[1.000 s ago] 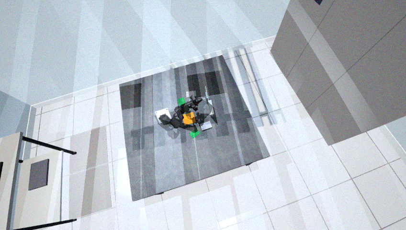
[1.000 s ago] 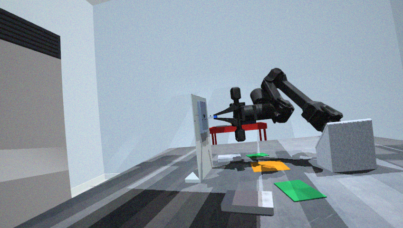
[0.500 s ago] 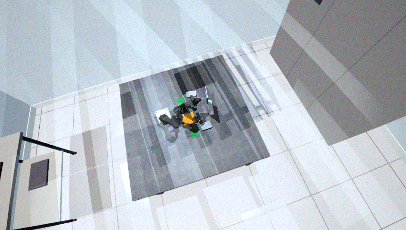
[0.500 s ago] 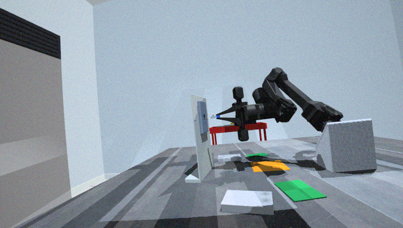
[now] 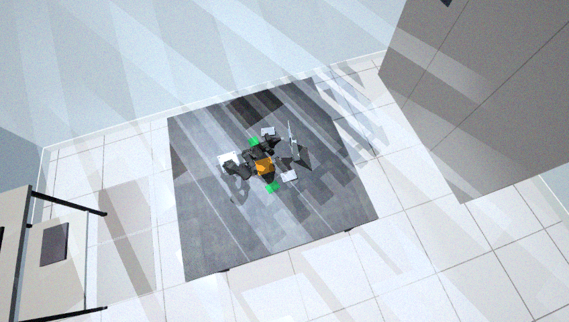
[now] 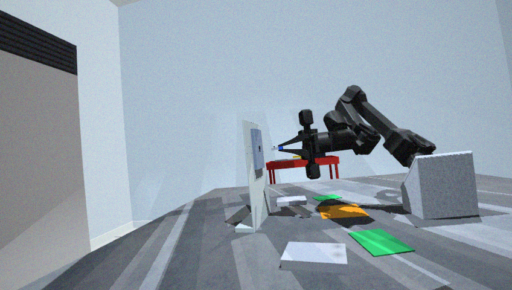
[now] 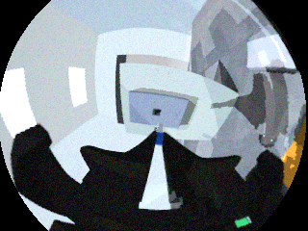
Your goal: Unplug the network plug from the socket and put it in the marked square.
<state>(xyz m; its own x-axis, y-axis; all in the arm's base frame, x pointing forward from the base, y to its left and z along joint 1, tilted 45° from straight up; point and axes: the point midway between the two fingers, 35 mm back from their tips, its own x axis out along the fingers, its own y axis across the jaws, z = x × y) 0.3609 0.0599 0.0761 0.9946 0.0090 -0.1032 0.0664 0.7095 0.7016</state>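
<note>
My gripper tip is now 200 mm above the orange square, 160 mm past it and 50 mm to the left of it. Round my gripper tip: upright grey panel 70 mm below, 70 mm ahead, 20 mm to the right; then blue plug right at my gripper tip.
</note>
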